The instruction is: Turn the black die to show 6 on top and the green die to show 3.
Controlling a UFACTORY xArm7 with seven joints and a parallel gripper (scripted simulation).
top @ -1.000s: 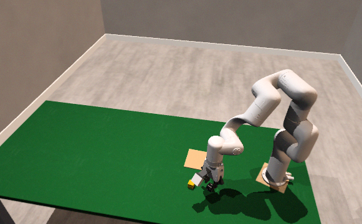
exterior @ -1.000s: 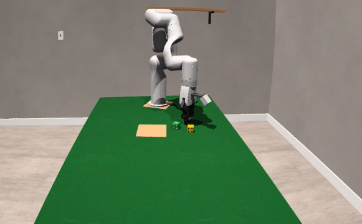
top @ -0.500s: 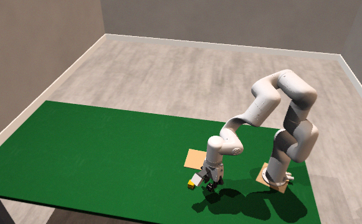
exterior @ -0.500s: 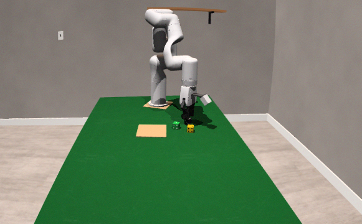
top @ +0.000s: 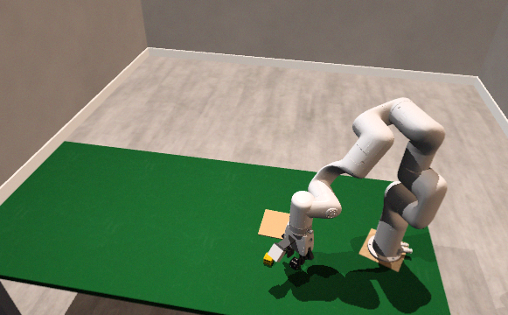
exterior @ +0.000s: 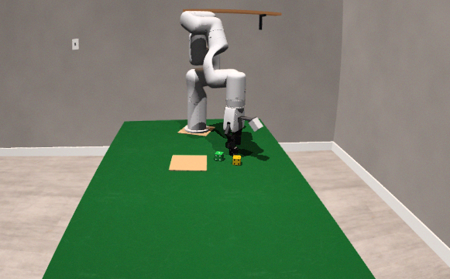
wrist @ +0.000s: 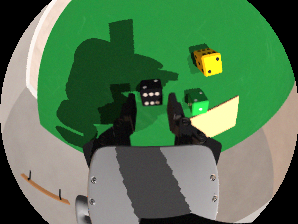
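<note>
My gripper is now 4 cm above the black die. From my hand the other things lie so: green die 5 cm ahead, 6 cm to the right, 4 cm below; then tan mat 9 cm ahead, 18 cm to the right, 5 cm below; then yellow die 10 cm ahead, 4 cm below.
</note>
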